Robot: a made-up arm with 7 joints. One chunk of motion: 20 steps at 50 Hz.
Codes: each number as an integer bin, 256 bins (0 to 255) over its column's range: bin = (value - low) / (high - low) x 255, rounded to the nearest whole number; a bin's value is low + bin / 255 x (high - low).
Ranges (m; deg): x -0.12..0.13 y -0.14..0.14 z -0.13..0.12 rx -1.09..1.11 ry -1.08..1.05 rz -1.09..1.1
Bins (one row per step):
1: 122 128 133 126 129 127
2: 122 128 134 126 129 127
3: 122 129 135 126 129 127
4: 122 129 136 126 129 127
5: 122 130 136 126 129 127
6: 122 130 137 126 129 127
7: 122 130 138 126 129 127
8: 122 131 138 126 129 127
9: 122 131 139 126 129 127
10: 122 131 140 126 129 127
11: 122 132 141 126 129 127
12: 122 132 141 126 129 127
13: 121 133 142 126 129 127
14: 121 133 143 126 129 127
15: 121 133 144 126 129 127
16: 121 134 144 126 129 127
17: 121 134 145 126 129 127
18: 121 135 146 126 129 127
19: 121 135 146 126 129 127
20: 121 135 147 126 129 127
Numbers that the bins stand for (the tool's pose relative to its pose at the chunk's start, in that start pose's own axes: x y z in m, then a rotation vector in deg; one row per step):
1: -0.0004 0.0005 0.0004 0.00 0.00 0.00
2: -0.0004 0.0005 0.0014 0.00 0.00 0.00
3: -0.0004 0.0016 0.0024 0.00 0.00 0.00
4: -0.0004 0.0016 0.0033 0.00 0.00 0.00
5: -0.0004 0.0027 0.0033 0.00 0.00 0.00
6: -0.0004 0.0027 0.0043 0.00 0.00 0.00
7: -0.0004 0.0027 0.0053 0.00 0.00 0.00
8: -0.0004 0.0038 0.0053 0.00 0.00 0.00
9: -0.0004 0.0038 0.0063 0.00 0.00 0.00
10: -0.0004 0.0038 0.0073 0.00 0.00 0.00
11: -0.0004 0.0049 0.0082 0.00 0.00 0.00
12: -0.0004 0.0049 0.0082 0.00 0.00 0.00
13: -0.0014 0.0060 0.0092 0.00 0.00 0.00
14: -0.0014 0.0060 0.0102 0.00 0.00 0.00
15: -0.0014 0.0060 0.0112 0.00 0.00 0.00
16: -0.0014 0.0071 0.0112 0.00 0.00 0.00
17: -0.0014 0.0071 0.0122 0.00 0.00 0.00
18: -0.0014 0.0082 0.0131 0.00 0.00 0.00
19: -0.0014 0.0082 0.0131 0.00 0.00 0.00
20: -0.0014 0.0082 0.0141 0.00 0.00 0.00

